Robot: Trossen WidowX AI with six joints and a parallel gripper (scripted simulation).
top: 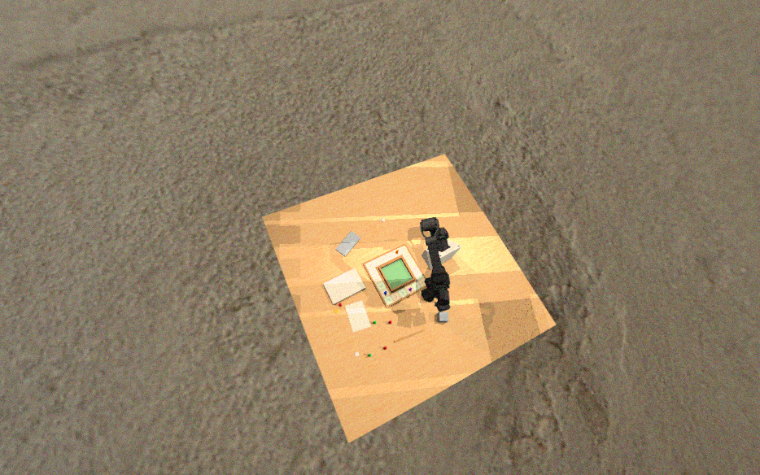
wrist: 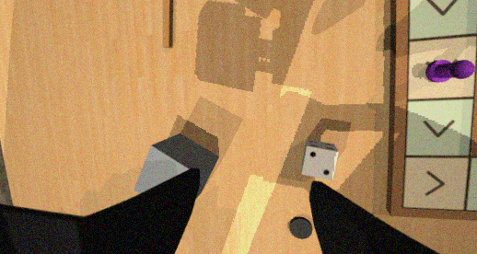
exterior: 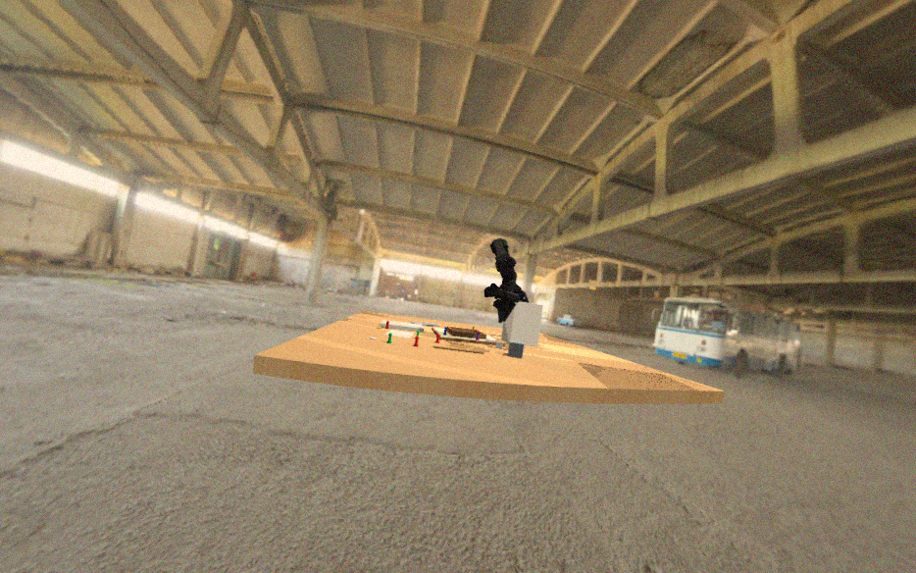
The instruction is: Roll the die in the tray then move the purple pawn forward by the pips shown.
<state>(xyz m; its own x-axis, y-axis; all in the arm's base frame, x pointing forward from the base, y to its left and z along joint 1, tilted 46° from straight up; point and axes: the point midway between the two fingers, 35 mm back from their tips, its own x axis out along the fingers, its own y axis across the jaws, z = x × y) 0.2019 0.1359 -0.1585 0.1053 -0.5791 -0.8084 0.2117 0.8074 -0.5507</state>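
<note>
Right now my gripper tip is 2 cm past the white die, 4 cm to the left of it and 10 cm above it. Also, from my gripper tip: purple pawn (4 cm ahead, 13 cm to the right, 8 cm below); grey cube (3 cm behind, 10 cm to the left, 8 cm below); black disc (9 cm behind, 1 cm to the right, 11 cm below).
</note>
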